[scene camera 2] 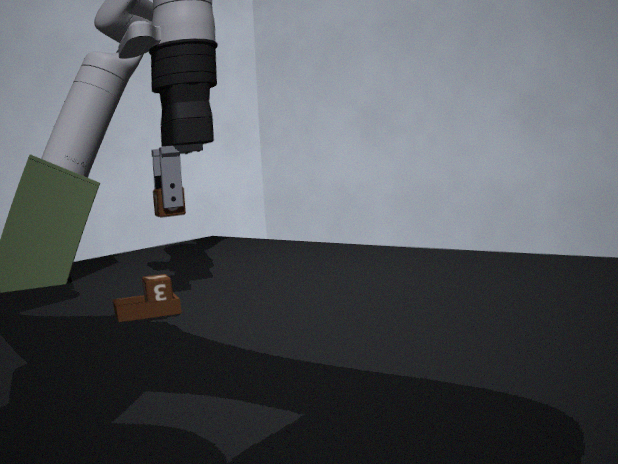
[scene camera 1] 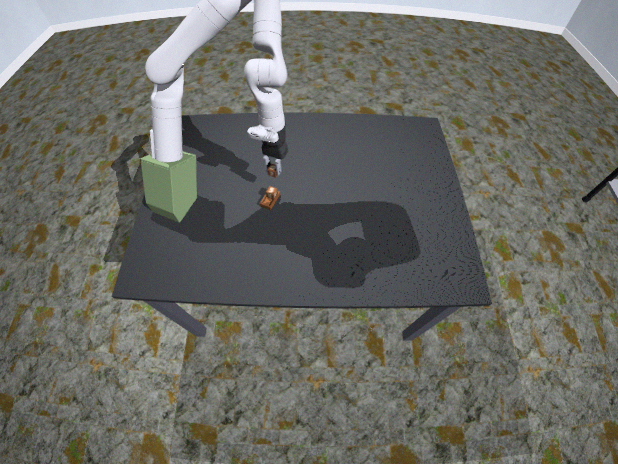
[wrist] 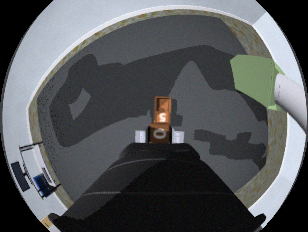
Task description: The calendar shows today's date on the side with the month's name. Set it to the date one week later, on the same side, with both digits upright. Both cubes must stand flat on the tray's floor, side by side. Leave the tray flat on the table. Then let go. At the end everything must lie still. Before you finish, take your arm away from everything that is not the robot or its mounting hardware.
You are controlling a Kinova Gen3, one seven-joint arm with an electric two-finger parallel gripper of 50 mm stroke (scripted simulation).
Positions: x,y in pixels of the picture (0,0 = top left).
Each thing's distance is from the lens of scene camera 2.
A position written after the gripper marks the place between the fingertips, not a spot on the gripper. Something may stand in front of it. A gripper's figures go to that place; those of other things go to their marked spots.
gripper [scene camera 2: 169,206]: 62 cm
brown cube [scene camera 2: 157,287]: 62 cm
